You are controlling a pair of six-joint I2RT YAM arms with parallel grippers.
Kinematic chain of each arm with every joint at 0, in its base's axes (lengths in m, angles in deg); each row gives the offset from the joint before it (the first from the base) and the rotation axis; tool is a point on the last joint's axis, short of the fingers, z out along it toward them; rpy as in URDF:
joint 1: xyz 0 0 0.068 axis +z
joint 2: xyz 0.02 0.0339 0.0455 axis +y
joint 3: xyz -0.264 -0.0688 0 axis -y
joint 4: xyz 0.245 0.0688 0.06 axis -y
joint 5: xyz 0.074 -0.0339 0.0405 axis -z
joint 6: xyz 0.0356 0 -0.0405 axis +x
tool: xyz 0 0 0 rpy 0 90 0
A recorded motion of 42 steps. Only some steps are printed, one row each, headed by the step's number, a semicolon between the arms.
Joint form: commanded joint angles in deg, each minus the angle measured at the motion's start. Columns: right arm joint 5, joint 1, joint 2, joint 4, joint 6, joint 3; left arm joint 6, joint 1, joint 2, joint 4, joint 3, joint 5.
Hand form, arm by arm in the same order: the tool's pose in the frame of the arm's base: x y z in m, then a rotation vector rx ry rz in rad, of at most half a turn. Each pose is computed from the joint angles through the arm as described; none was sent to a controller.
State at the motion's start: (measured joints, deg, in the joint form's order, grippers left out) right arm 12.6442 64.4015 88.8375 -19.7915 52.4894 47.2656; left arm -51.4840 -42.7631 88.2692 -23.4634 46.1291 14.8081
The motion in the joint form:
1: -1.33 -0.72 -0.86 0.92 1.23 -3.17; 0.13 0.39 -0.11 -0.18 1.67 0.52
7: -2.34 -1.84 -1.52 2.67 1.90 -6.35; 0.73 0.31 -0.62 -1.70 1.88 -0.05
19: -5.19 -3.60 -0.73 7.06 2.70 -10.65; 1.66 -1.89 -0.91 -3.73 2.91 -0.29
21: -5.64 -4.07 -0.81 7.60 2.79 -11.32; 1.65 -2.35 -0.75 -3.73 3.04 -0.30
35: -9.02 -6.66 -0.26 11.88 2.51 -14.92; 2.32 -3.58 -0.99 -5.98 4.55 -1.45
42: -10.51 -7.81 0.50 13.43 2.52 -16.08; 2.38 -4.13 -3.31 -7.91 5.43 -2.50
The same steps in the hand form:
1: 0.1298 0.2467 0.1539 -0.1697 2.6937 0.4199; 0.2039 -0.1987 0.1671 -0.1385 2.9255 -0.7624
7: 0.1294 0.2355 0.1436 -0.1362 2.7164 0.4171; 0.2021 -0.1972 0.1691 -0.1277 2.9324 -0.7375
19: 0.1300 0.2232 0.1246 -0.0941 2.7600 0.4405; 0.1945 -0.2047 0.1737 -0.0516 2.9490 -0.7247
21: 0.1306 0.2205 0.1224 -0.0833 2.7657 0.4444; 0.1933 -0.2067 0.1736 -0.0402 2.9514 -0.7251
35: 0.1339 0.2079 0.1085 -0.0467 2.7992 0.4860; 0.1901 -0.2112 0.1800 0.0007 2.9519 -0.6958
42: 0.1356 0.2032 0.1021 -0.0270 2.8190 0.4978; 0.1863 -0.2101 0.1933 0.0141 2.9244 -0.6971

